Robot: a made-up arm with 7 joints.
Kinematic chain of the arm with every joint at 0, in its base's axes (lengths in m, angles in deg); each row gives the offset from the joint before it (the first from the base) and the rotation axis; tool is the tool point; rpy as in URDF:
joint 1: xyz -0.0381 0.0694 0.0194 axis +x
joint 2: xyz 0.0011 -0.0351 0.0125 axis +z
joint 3: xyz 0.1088 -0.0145 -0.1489 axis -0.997 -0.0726 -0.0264
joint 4: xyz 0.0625 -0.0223 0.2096 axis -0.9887 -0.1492 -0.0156
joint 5: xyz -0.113 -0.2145 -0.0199 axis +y
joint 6: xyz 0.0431 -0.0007 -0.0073 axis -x
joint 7: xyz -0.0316 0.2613 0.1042 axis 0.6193 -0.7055 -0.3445
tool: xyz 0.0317 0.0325 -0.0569 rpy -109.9 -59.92 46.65
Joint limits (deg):
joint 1: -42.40..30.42
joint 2: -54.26..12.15
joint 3: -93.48..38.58
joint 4: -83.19..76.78
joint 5: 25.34..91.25
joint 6: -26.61..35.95
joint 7: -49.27..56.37
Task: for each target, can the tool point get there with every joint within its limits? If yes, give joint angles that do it. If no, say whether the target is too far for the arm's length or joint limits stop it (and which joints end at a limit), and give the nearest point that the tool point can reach.
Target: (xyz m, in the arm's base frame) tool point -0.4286 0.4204 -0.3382
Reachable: no: joint limits stop it (at a limit: joint 1, joint 2, joint 3, joint 4, joint 6) | nearest point -0.1797 0.1271 -0.2488 | short by 0.395 m
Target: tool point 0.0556 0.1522 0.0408
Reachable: yes | joints 21.68 -11.12 23.08 -26.40 31.69 17.76 7.40
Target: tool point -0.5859 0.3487 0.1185
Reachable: no: joint limits stop it (at a limit: joint 2, joint 3, joint 4, joint 5, joint 6) | nearest point -0.1616 0.2079 0.0685 | short by 0.450 m
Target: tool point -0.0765 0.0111 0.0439
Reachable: yes | joints -29.41 6.14 -4.18 7.27 65.30 30.45 -39.42
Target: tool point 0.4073 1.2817 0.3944
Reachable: no: too far | nearest point 0.1122 0.3158 0.0956 | short by 1.053 m
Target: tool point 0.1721 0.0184 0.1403
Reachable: yes | joints -34.07 -24.82 -1.27 41.01 47.20 -15.00 42.32
